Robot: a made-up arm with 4 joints.
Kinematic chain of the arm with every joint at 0, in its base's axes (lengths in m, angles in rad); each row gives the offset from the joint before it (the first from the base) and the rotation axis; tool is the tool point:
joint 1: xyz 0 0 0.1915 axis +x
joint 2: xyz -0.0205 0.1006 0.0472 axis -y
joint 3: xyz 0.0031 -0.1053 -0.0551 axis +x
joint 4: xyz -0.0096 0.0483 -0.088 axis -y
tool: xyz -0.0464 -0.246 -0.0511
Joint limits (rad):
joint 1: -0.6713..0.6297
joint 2: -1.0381..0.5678
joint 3: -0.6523..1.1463
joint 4: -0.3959..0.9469
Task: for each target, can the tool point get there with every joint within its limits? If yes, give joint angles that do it. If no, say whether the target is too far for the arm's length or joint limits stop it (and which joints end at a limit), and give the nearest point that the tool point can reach.
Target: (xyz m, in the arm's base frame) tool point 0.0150 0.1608 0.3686
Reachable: no: joint limits stop it (at a limit: joint 1, joint 2, joint 3, joint 4) | nearest point -0.0799 -0.1250 0.4087 | short by 0.304 m
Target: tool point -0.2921 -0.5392 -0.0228
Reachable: no: too far | nearest point -0.1533 -0.2240 0.1025 | short by 0.366 m
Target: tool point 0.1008 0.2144 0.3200
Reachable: no: joint limits stop it (at a limit: joint 1, joint 2, joint 3, joint 4) | nearest point 0.1471 0.1632 0.0619 | short by 0.267 m
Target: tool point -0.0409 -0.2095 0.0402
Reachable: yes | joints -0.0970 0.0729 0.0551 0.2916
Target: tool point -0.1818 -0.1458 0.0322
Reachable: yes | joints -0.4781 -0.5353 0.6945 0.7108
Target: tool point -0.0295 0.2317 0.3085
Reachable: no: joint limits stop it (at a limit: joint 1, joint 3) | nearest point -0.0506 0.1940 0.0220 | short by 0.290 m
